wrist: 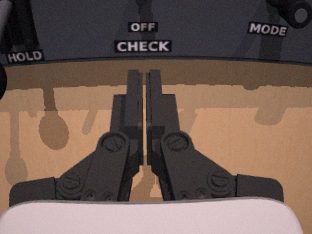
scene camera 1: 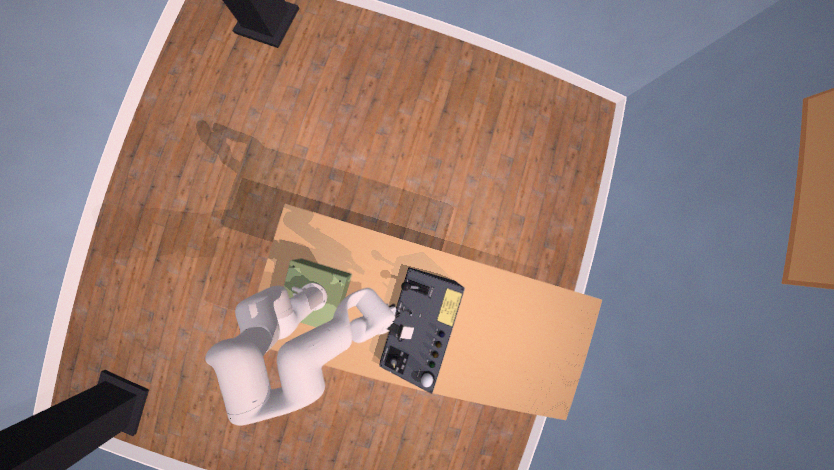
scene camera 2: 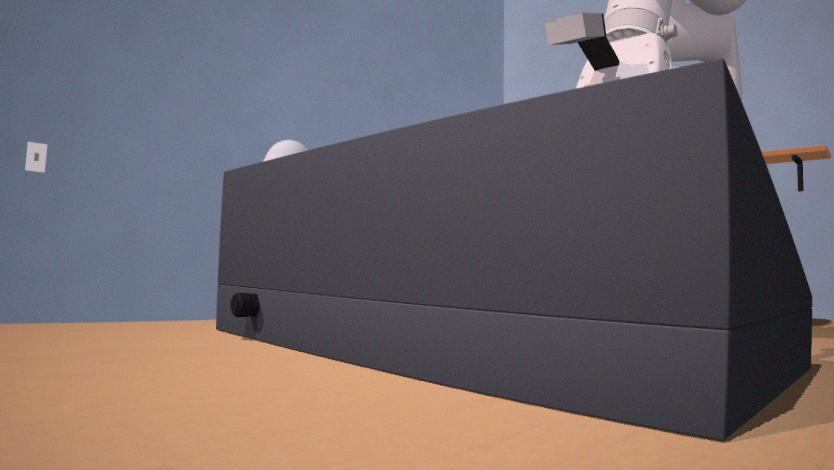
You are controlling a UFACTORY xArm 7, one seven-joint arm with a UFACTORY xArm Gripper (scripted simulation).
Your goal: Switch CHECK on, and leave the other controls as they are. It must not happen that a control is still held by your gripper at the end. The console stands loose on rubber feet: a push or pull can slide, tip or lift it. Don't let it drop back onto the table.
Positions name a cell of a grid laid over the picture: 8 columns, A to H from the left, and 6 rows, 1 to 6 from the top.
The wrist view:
my gripper: D3
dark console: B1
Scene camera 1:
dark console: E5
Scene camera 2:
dark console: F4
